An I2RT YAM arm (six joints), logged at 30 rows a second.
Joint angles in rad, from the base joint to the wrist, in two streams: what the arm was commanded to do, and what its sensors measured. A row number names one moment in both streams.
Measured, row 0: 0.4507 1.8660 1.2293 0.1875 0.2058 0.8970
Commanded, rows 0 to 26: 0.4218 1.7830 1.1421 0.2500 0.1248 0.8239; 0.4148 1.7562 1.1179 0.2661 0.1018 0.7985; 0.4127 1.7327 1.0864 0.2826 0.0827 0.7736; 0.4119 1.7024 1.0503 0.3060 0.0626 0.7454; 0.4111 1.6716 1.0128 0.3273 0.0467 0.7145; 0.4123 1.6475 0.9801 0.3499 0.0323 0.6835; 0.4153 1.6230 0.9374 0.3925 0.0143 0.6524; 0.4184 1.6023 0.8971 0.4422 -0.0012 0.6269; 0.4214 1.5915 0.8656 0.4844 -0.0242 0.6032; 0.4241 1.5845 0.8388 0.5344 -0.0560 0.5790; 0.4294 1.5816 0.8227 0.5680 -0.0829 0.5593; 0.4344 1.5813 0.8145 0.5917 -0.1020 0.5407; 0.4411 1.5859 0.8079 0.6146 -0.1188 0.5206; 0.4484 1.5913 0.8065 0.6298 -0.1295 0.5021; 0.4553 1.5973 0.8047 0.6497 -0.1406 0.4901; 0.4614 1.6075 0.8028 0.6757 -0.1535 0.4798; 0.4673 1.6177 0.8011 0.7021 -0.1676 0.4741; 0.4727 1.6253 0.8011 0.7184 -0.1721 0.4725; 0.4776 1.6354 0.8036 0.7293 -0.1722 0.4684; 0.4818 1.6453 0.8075 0.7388 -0.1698 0.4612; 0.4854 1.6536 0.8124 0.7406 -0.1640 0.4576; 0.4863 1.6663 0.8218 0.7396 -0.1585 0.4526; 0.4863 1.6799 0.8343 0.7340 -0.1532 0.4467; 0.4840 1.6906 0.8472 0.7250 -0.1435 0.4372; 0.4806 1.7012 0.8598 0.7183 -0.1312 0.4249; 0.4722 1.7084 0.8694 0.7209 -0.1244 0.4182; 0.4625 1.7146 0.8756 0.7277 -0.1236 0.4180
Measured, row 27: 0.4805 1.6970 0.8322 0.6930 -0.1341 0.4633
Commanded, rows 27 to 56: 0.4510 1.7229 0.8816 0.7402 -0.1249 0.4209; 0.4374 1.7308 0.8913 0.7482 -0.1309 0.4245; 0.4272 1.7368 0.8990 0.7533 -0.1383 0.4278; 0.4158 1.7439 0.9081 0.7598 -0.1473 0.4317; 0.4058 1.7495 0.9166 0.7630 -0.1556 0.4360; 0.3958 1.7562 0.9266 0.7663 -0.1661 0.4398; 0.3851 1.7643 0.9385 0.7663 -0.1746 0.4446; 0.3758 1.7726 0.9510 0.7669 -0.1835 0.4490; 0.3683 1.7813 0.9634 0.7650 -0.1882 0.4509; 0.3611 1.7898 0.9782 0.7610 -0.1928 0.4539; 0.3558 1.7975 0.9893 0.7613 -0.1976 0.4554; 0.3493 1.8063 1.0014 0.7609 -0.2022 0.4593; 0.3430 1.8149 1.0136 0.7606 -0.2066 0.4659; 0.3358 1.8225 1.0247 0.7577 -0.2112 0.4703; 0.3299 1.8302 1.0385 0.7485 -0.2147 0.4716; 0.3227 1.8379 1.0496 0.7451 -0.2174 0.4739; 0.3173 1.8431 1.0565 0.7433 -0.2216 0.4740; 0.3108 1.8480 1.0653 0.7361 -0.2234 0.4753; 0.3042 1.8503 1.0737 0.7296 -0.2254 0.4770; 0.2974 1.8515 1.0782 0.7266 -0.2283 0.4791; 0.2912 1.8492 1.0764 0.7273 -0.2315 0.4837; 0.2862 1.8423 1.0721 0.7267 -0.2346 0.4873; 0.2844 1.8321 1.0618 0.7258 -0.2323 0.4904; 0.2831 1.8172 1.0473 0.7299 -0.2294 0.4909; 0.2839 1.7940 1.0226 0.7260 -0.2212 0.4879; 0.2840 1.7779 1.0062 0.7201 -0.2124 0.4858; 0.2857 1.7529 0.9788 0.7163 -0.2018 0.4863; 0.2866 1.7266 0.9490 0.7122 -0.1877 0.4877; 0.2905 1.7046 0.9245 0.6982 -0.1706 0.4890; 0.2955 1.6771 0.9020 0.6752 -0.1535 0.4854
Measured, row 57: 0.2989 1.7607 0.9478 0.7116 -0.2115 0.4728
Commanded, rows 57 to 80: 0.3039 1.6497 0.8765 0.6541 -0.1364 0.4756; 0.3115 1.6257 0.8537 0.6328 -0.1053 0.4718; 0.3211 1.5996 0.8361 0.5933 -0.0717 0.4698; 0.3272 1.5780 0.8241 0.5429 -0.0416 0.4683; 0.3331 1.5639 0.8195 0.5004 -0.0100 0.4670; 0.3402 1.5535 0.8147 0.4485 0.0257 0.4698; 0.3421 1.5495 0.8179 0.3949 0.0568 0.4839; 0.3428 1.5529 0.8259 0.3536 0.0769 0.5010; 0.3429 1.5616 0.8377 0.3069 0.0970 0.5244; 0.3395 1.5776 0.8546 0.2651 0.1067 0.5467; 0.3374 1.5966 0.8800 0.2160 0.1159 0.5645; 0.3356 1.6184 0.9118 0.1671 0.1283 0.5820; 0.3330 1.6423 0.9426 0.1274 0.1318 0.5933; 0.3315 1.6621 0.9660 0.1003 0.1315 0.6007; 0.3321 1.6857 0.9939 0.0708 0.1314 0.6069; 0.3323 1.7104 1.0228 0.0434 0.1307 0.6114; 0.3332 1.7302 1.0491 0.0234 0.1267 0.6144; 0.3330 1.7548 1.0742 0.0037 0.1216 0.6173; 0.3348 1.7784 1.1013 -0.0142 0.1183 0.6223; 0.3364 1.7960 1.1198 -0.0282 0.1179 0.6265; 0.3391 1.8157 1.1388 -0.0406 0.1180 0.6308; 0.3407 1.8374 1.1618 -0.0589 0.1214 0.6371; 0.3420 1.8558 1.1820 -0.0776 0.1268 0.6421; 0.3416 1.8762 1.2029 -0.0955 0.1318 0.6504
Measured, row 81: 0.3359 1.8366 1.1481 0.0204 0.0952 0.6121
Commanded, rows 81 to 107: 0.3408 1.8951 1.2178 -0.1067 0.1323 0.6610; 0.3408 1.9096 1.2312 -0.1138 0.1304 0.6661; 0.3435 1.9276 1.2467 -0.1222 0.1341 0.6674; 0.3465 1.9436 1.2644 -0.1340 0.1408 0.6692; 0.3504 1.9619 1.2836 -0.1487 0.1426 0.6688; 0.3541 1.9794 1.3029 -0.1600 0.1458 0.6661; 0.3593 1.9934 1.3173 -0.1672 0.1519 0.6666; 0.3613 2.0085 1.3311 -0.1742 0.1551 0.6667; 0.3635 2.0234 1.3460 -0.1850 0.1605 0.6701; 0.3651 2.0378 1.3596 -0.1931 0.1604 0.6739; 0.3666 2.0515 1.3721 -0.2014 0.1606 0.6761; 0.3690 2.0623 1.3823 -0.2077 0.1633 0.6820; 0.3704 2.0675 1.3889 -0.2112 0.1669 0.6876; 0.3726 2.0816 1.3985 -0.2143 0.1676 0.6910; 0.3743 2.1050 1.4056 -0.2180 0.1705 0.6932; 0.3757 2.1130 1.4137 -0.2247 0.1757 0.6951; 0.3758 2.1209 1.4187 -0.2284 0.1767 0.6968; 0.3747 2.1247 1.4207 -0.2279 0.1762 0.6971; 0.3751 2.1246 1.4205 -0.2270 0.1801 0.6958; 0.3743 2.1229 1.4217 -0.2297 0.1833 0.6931; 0.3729 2.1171 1.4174 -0.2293 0.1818 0.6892; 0.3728 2.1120 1.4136 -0.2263 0.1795 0.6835; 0.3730 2.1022 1.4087 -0.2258 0.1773 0.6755; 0.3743 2.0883 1.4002 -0.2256 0.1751 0.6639; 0.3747 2.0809 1.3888 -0.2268 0.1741 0.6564; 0.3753 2.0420 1.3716 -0.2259 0.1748 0.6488; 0.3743 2.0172 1.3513 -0.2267 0.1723 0.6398
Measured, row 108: 0.3725 2.0953 1.3926 -0.1802 0.1589 0.6697
